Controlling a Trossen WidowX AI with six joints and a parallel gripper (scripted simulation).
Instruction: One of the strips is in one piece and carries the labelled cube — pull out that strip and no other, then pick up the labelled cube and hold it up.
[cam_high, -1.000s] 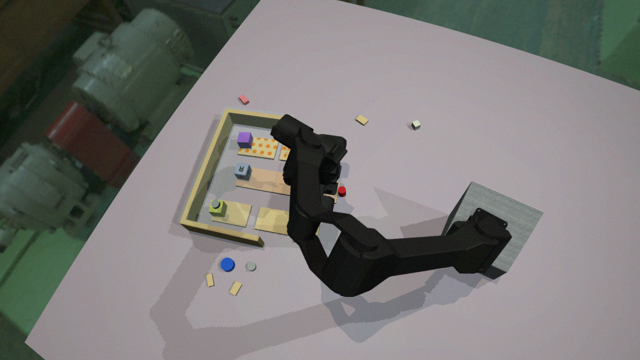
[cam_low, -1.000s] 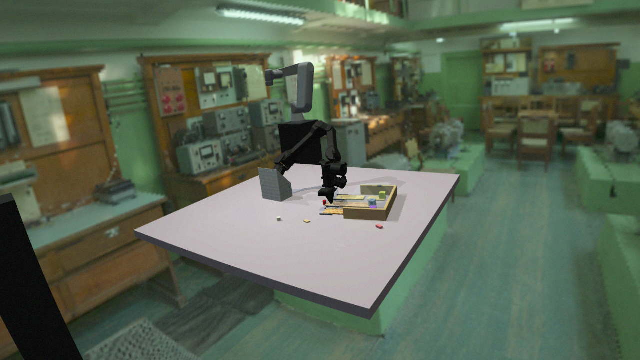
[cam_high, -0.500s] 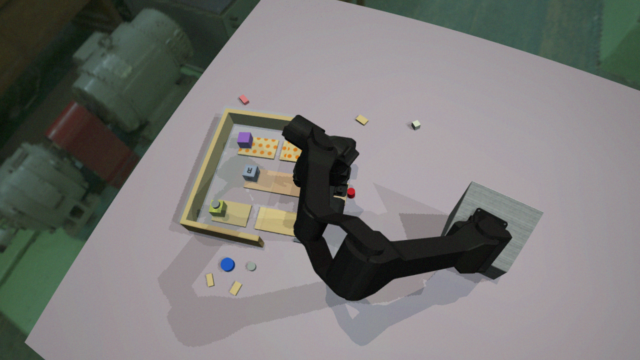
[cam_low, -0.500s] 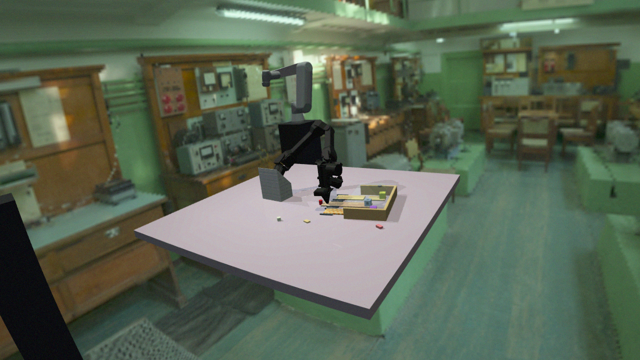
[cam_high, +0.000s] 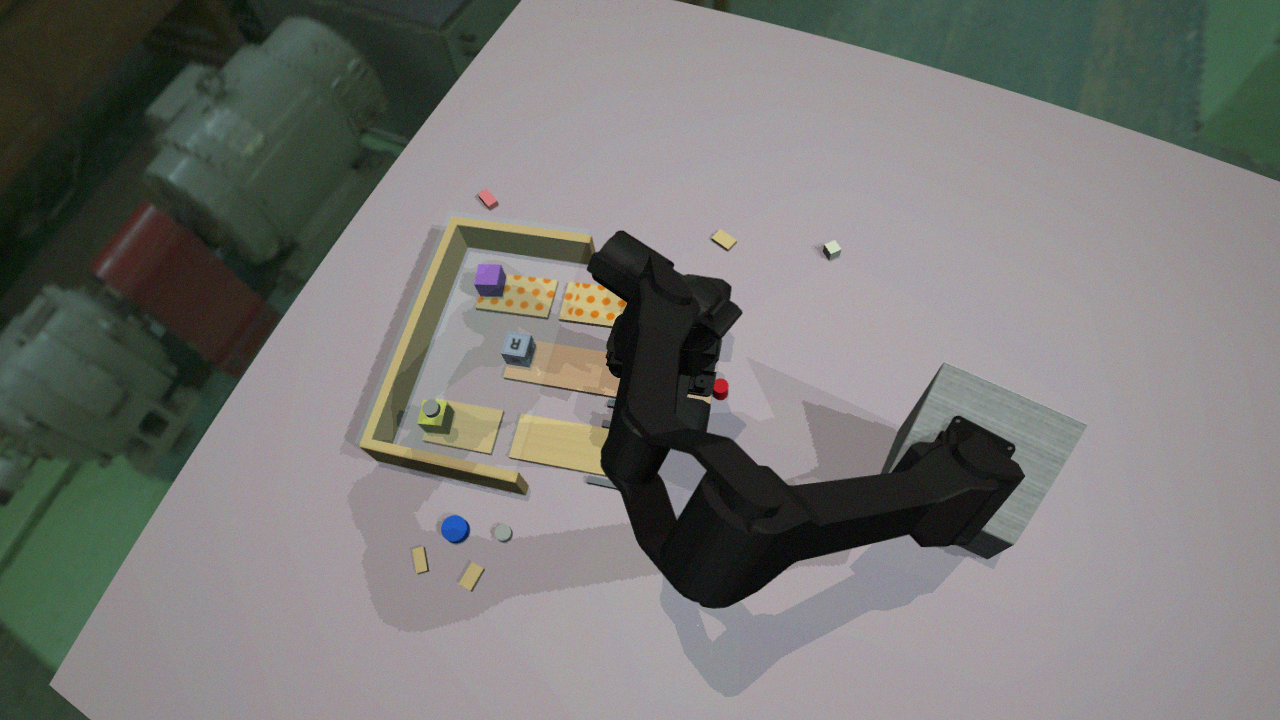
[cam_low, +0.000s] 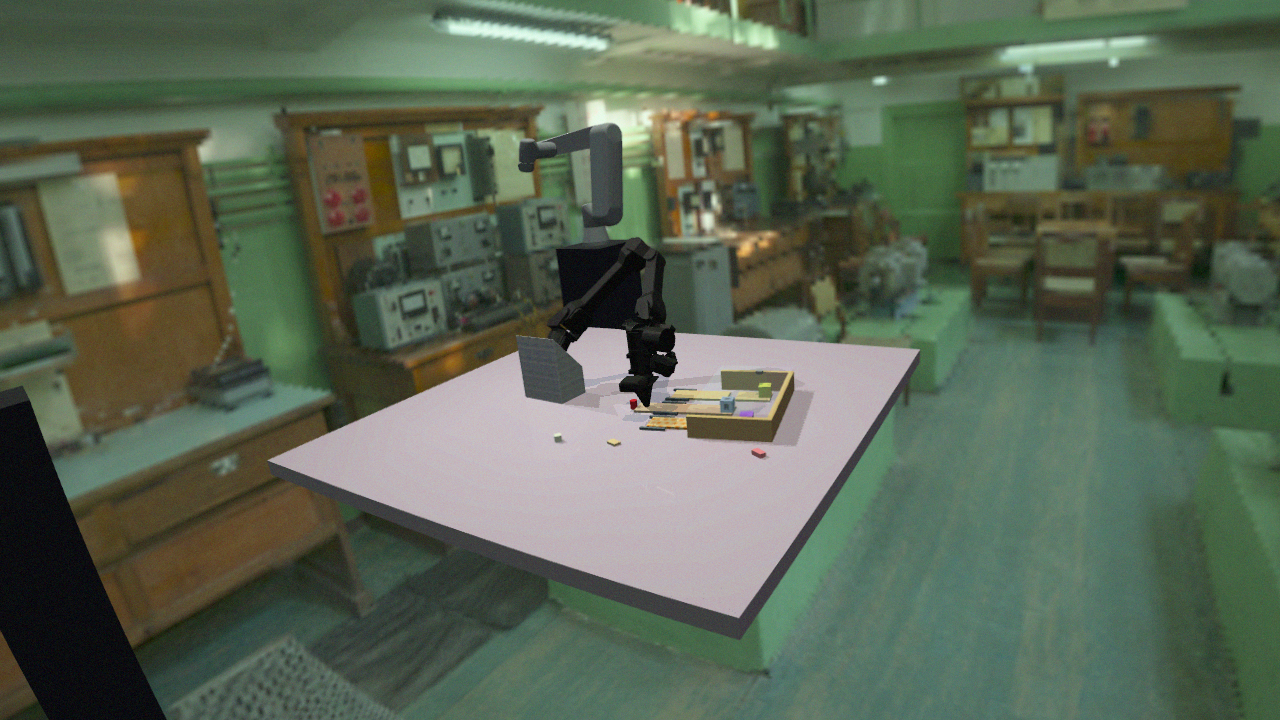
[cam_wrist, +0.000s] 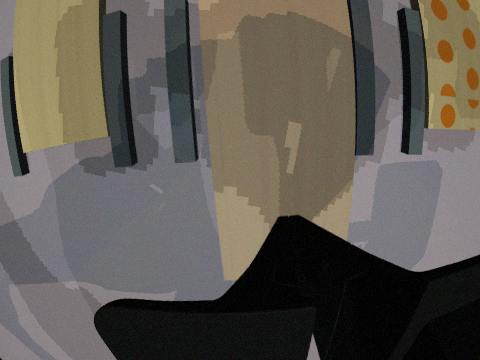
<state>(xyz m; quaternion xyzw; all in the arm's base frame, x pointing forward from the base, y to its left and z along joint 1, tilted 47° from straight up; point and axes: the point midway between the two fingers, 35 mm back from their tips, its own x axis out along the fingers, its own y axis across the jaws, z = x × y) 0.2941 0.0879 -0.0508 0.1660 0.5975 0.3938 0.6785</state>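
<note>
The one-piece strip is 9 cm ahead of my gripper tip and 3 cm to the left of it. The rest, counted from my gripper tip: blue disc (28 cm to the left, 14 cm ahead); then red knob (3 cm behind, 1 cm to the right, 1 cm above); then white cube (25 cm to the right, 7 cm behind).
</note>
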